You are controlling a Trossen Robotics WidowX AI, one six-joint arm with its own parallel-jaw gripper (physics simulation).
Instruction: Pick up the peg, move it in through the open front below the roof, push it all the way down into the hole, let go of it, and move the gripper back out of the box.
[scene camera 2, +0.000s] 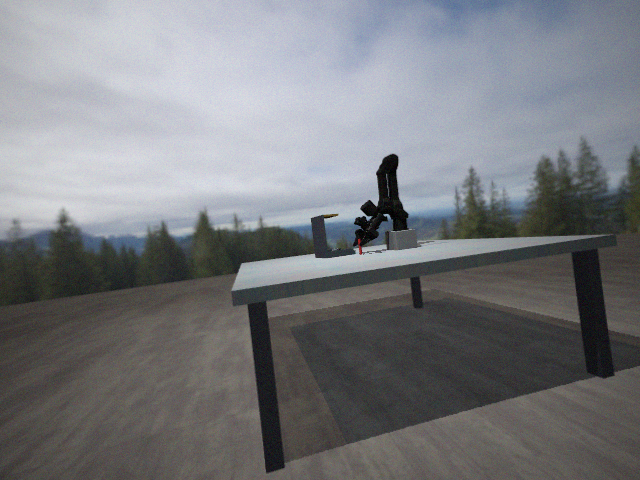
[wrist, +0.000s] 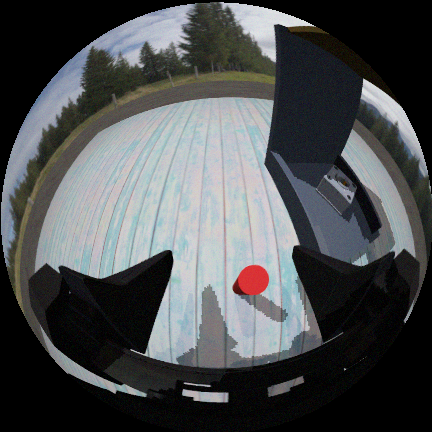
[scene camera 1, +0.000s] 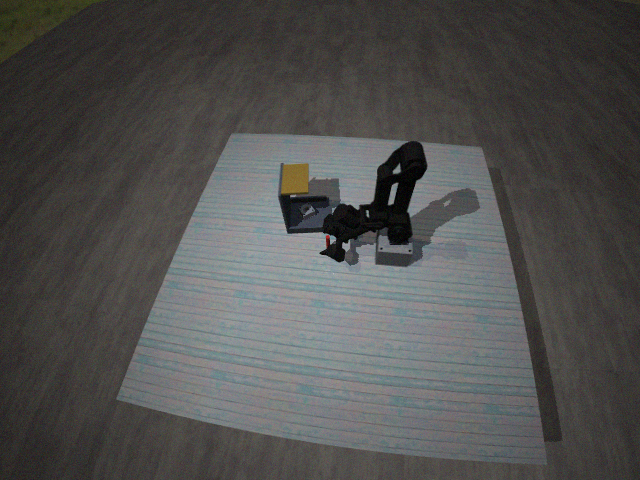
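Where they show: gripper, between the fingertips: (scene camera 2: 356,246) (wrist: 234,255) (scene camera 1: 322,243); arm's base, origin of its link: (scene camera 2: 400,230) (scene camera 1: 398,236).
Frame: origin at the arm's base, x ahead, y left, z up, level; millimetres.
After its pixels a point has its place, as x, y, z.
Observation:
The red peg (scene camera 1: 327,241) {246, -7, -39} (scene camera 2: 360,246) {245, -8, -58} (wrist: 253,280) {244, -14, -18} stands upright on the table, outside the box. My gripper (scene camera 1: 330,240) {266, -10, -53} (scene camera 2: 356,243) {266, -10, -53} (wrist: 234,255) {266, -10, -53} is open and low at the peg. In the wrist view the peg's round top shows between the spread fingers, a little nearer the right one, touching neither in that view. The box has a dark blue-grey side wall (scene camera 1: 284,214) {399, -83, 25} (scene camera 2: 318,235) {409, -159, 23} (wrist: 315,100) {398, -139, 22} and a yellow roof (scene camera 1: 294,178) {356, -162, 125} (scene camera 2: 329,215) {357, -97, 120}. On its floor sits a light grey block (scene camera 1: 307,209) {329, -181, -70} (wrist: 338,189) {318, -155, -61} with the hole in its top.
The box's low rim (scene camera 1: 307,230) {325, -87, -82} lies close to the peg and to the gripper's right finger in the wrist view. The arm's grey base (scene camera 1: 393,255) {19, 61, -23} (scene camera 2: 402,239) {39, 59, -48} stands right of the peg in both scene views. Shadows of the arm fall on the table (scene camera 1: 330,361) {234, 395, -98}.

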